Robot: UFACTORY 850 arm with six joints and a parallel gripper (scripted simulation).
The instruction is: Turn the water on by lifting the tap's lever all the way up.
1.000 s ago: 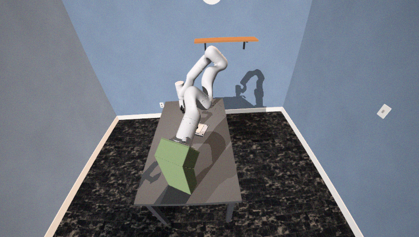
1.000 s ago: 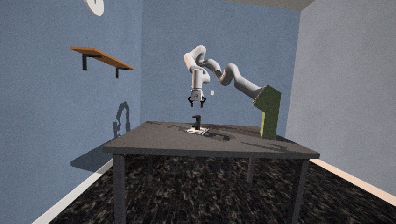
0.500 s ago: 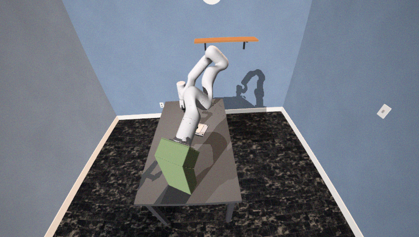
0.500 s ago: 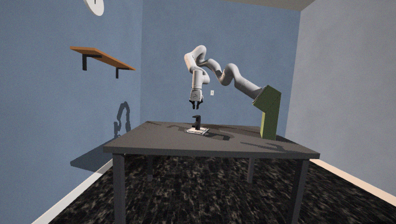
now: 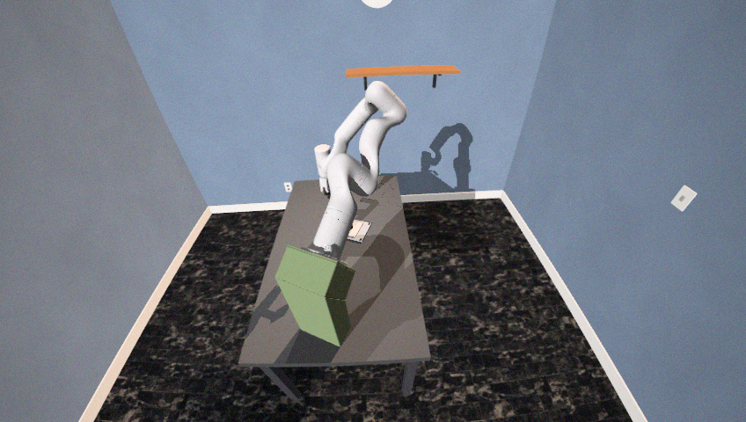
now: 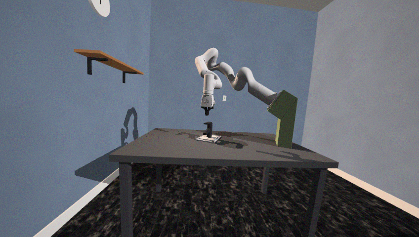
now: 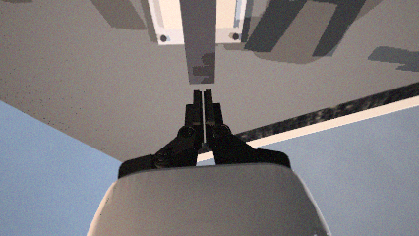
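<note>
My hand is 10 cm above the lever, 5 cm to the left of it and 5 cm past it. From my hand the other things lie so: base plate 23 cm below, 7 cm to the right, 7 cm behind.
</note>
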